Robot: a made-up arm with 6 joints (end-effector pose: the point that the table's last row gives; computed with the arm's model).
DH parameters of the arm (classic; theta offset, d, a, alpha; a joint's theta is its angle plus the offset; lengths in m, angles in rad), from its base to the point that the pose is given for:
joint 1: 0 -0.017 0.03 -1.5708
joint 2: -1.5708 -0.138 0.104 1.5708
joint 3: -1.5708 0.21 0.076 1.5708
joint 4: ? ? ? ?
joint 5: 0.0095 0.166 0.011 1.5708
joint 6: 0 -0.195 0.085 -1.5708
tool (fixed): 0 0.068 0 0
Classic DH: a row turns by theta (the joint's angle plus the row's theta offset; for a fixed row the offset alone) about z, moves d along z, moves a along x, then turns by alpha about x.
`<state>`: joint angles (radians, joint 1 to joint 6).
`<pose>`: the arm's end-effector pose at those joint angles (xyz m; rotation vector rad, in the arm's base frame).
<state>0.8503 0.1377 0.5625 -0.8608 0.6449 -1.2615</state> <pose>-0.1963 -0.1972 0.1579 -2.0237 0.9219 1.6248</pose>
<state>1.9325 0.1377 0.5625 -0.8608 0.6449 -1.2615</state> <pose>0.0820 -0.2659 0.1579 2.2832 0.2606 -1.7268</pose>
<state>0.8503 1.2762 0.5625 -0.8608 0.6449 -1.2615</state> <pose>0.0264 0.0565 0.3357 1.3077 -1.5809 -1.6664</pose>
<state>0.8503 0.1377 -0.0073 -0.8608 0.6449 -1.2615</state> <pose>-0.1597 -0.2148 0.2367 -1.4083 0.7461 2.0454</pose>
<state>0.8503 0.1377 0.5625 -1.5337 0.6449 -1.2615</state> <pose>-0.1786 -0.3259 0.2322 2.0895 -0.5915 -1.9743</pose>
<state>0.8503 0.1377 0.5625 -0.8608 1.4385 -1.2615</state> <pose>-0.0978 -0.3005 0.2501 1.9966 -0.5001 -1.9400</pose>
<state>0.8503 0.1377 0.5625 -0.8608 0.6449 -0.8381</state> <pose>-0.2208 -0.1693 0.1846 -1.5822 0.7613 1.9462</pose>
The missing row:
joint 4: -1.5613 0 0.105 3.1416
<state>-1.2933 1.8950 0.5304 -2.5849 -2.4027 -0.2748</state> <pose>0.2044 -0.2311 0.1364 1.0336 1.8379 -0.1420</pose>
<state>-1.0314 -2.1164 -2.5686 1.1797 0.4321 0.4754</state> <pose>-0.1095 -0.2544 0.0659 1.1788 -1.0823 0.6962</pose>
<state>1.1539 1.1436 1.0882 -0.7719 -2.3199 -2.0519</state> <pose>0.1724 0.1425 -0.0072 -0.8963 1.0869 -0.8972</pose>
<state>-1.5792 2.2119 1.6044 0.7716 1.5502 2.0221</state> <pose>0.0741 -0.3663 0.1499 1.4005 -0.3758 -0.2909</pose>
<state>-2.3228 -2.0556 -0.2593 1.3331 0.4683 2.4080</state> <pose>-0.0028 0.2318 -0.2354 1.5445 0.7783 -0.6888</pose>
